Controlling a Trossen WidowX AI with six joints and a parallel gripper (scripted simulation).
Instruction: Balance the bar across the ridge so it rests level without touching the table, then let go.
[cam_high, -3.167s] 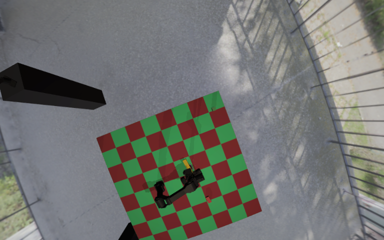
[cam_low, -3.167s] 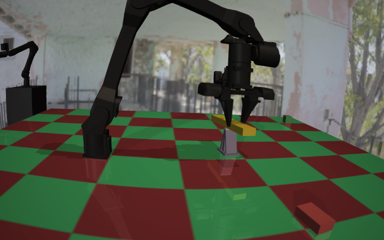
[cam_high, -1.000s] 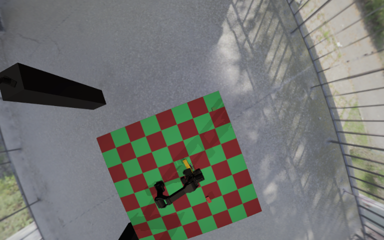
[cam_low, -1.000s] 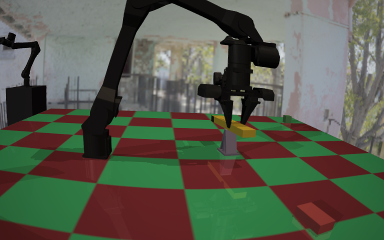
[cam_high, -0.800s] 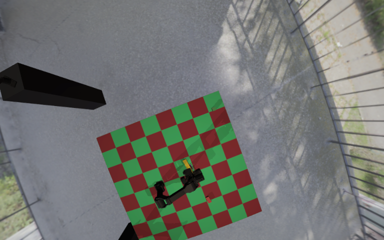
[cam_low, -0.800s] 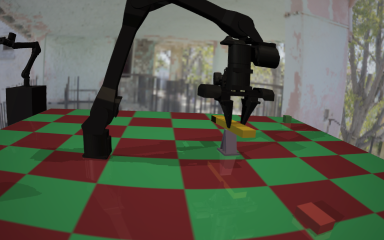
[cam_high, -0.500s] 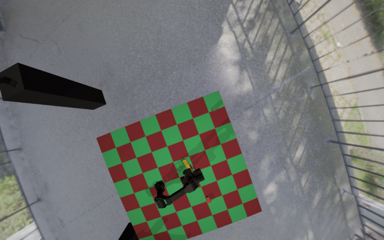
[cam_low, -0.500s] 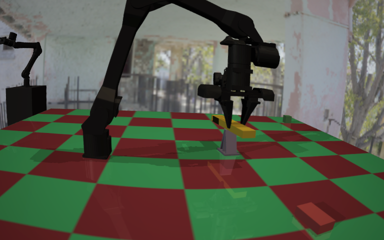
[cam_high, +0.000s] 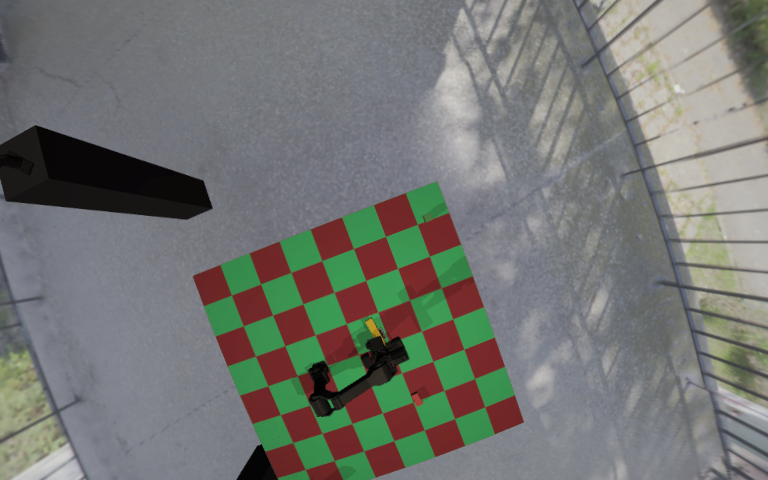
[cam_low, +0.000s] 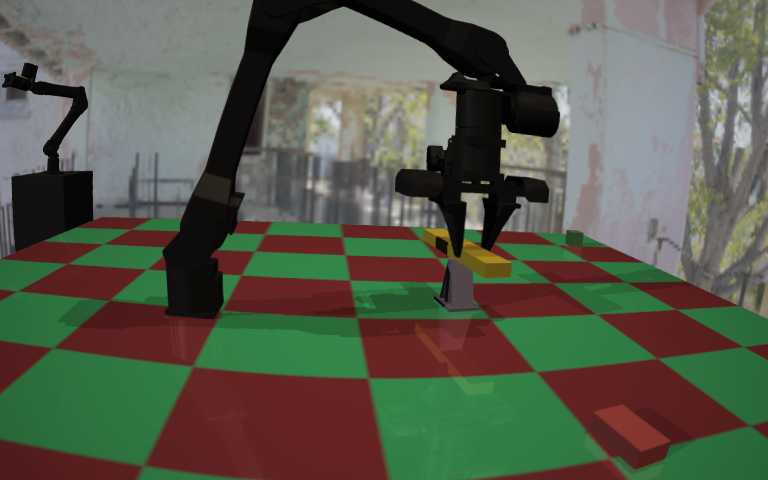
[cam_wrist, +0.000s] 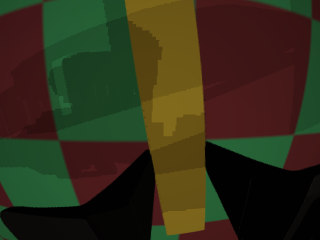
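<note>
Right now the yellow bar is 3 cm to the left of my gripper tip. The rest, counted from my gripper tip: red block 34 cm to the right, 6 cm below, 5 cm ahead; then small green block 47 cm to the left, 40 cm ahead, 5 cm below.
</note>
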